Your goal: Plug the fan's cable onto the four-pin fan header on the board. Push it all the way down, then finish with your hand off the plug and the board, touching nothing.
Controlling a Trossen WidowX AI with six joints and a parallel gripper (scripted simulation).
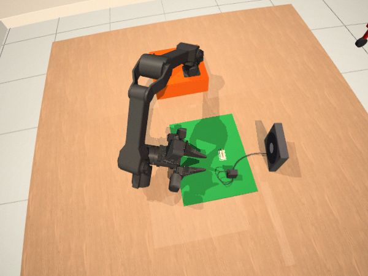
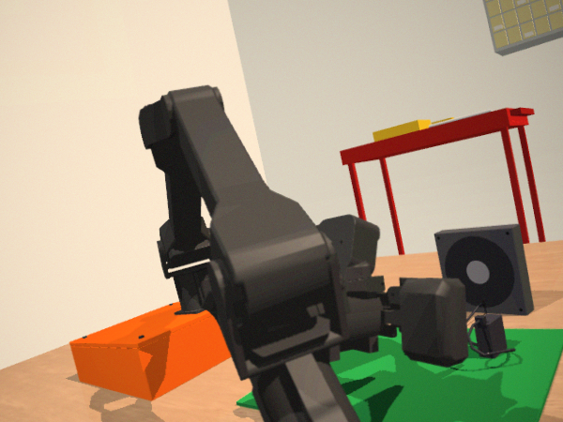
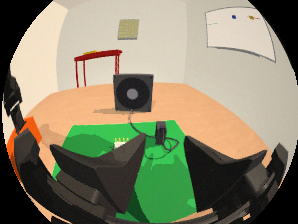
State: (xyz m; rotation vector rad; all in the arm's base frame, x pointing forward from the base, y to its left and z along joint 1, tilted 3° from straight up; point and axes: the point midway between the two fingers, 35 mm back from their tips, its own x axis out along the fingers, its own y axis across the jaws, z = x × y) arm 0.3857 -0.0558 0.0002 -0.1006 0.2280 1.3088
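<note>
Right now the plug is 80 mm to the left of my gripper tip, 70 mm below it and 30 mm ahead of it. The rest, counted from my gripper tip: fan 220 mm to the left, 30 mm below, 30 mm behind; green board 100 mm below, 60 mm behind, 30 mm to the left; white four-pin fan header 90 mm below, 70 mm to the left, 50 mm behind.
</note>
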